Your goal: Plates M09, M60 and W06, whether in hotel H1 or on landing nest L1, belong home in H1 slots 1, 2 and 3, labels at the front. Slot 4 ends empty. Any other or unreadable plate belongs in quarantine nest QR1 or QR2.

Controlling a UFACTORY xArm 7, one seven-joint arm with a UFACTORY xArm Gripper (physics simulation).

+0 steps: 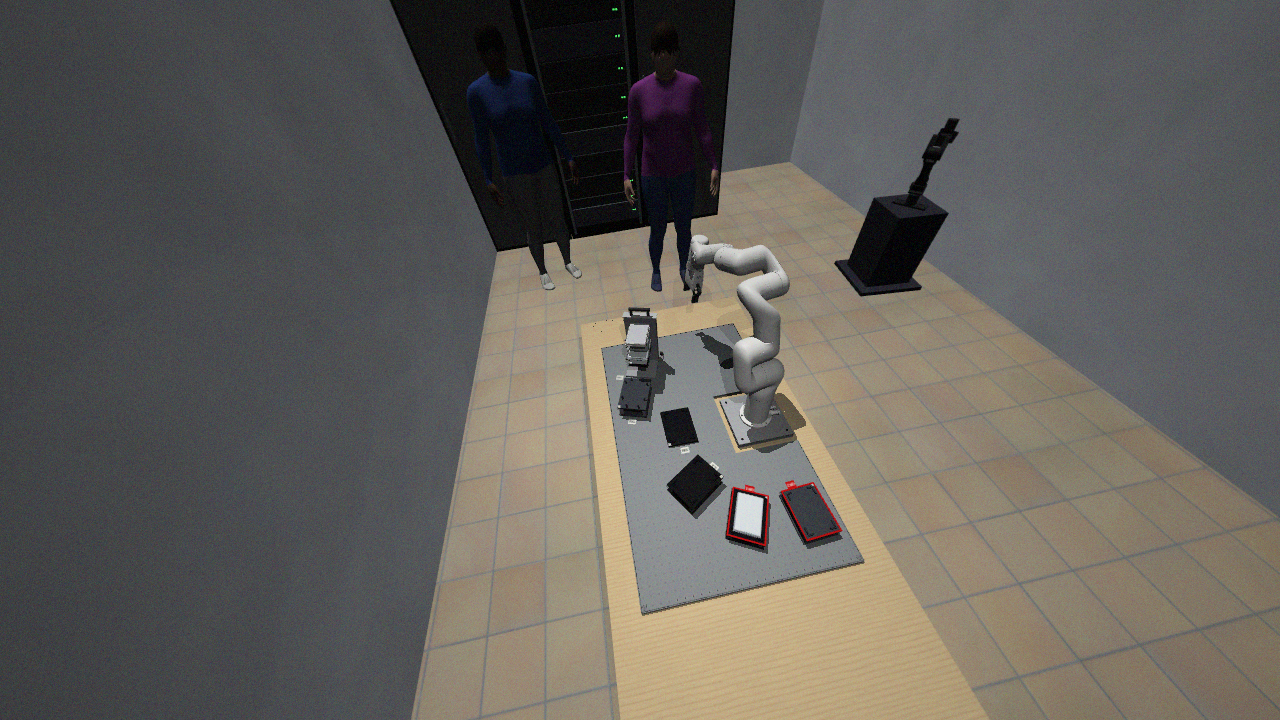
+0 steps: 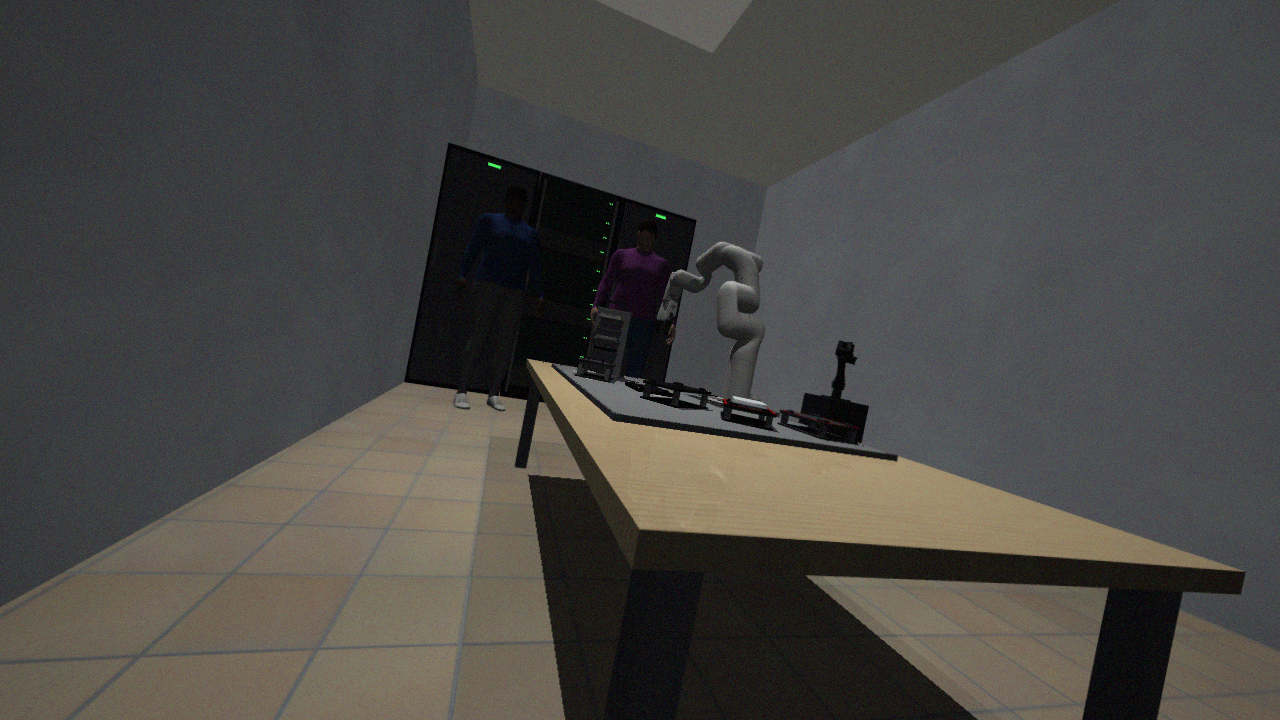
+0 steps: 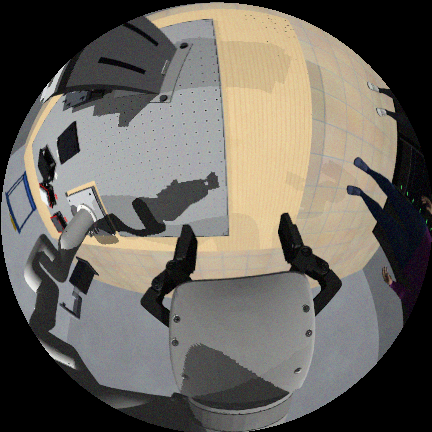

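Note:
My gripper is open and empty, high above the far end of the table and to the right of hotel H1. Hotel H1 is an upright grey tower. A pale plate shows in its upper part, with pale edges below; slot contents and labels are unreadable. A white plate lies in a red-rimmed nest. Another red-rimmed nest shows a dark top without a white plate. I cannot tell which nest is QR1, QR2 or L1.
A dark raised stand is just in front of the hotel. A flat black pad and a turned black stand lie nearer the red nests. The arm's base stands at the right. Two people stand beyond the table.

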